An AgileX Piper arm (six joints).
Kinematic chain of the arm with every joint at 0, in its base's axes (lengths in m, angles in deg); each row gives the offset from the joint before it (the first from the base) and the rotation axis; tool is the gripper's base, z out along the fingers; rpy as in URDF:
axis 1: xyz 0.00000 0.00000 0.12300 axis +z
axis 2: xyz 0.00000 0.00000 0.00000 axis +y
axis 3: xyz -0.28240 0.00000 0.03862 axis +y
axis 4: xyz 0.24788 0.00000 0.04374 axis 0.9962 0 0.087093
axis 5: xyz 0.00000 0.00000 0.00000 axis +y
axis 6: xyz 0.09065 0.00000 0.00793 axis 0.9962 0 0.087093
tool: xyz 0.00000 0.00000 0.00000 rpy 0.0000 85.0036 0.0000
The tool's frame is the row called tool.
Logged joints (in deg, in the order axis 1, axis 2, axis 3, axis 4, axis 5, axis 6), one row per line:
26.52 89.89 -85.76 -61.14 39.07 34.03
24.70 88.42 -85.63 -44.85 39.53 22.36
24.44 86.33 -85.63 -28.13 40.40 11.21
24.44 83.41 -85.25 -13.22 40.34 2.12
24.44 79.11 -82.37 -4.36 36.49 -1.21
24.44 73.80 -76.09 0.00 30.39 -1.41
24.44 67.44 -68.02 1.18 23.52 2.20
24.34 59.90 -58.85 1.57 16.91 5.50
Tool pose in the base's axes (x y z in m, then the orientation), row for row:
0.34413 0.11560 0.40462 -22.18 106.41 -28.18
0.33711 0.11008 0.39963 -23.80 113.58 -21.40
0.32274 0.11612 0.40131 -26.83 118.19 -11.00
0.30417 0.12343 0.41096 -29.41 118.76 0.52
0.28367 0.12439 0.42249 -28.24 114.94 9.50
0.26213 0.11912 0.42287 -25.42 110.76 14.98
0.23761 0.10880 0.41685 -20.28 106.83 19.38
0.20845 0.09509 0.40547 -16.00 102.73 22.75
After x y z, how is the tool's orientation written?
As a rotation vector, in degrees.
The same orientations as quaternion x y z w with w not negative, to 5 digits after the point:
-0.16403 0.78696 -0.20841 0.55709
-0.17288 0.82505 -0.15545 0.51501
-0.19254 0.84817 -0.07894 0.48713
-0.21059 0.85039 0.00372 0.48215
-0.20465 0.83294 0.06884 0.50950
-0.18665 0.81326 0.10999 0.54007
-0.15082 0.79447 0.14413 0.57035
-0.12040 0.77305 0.17120 0.59882

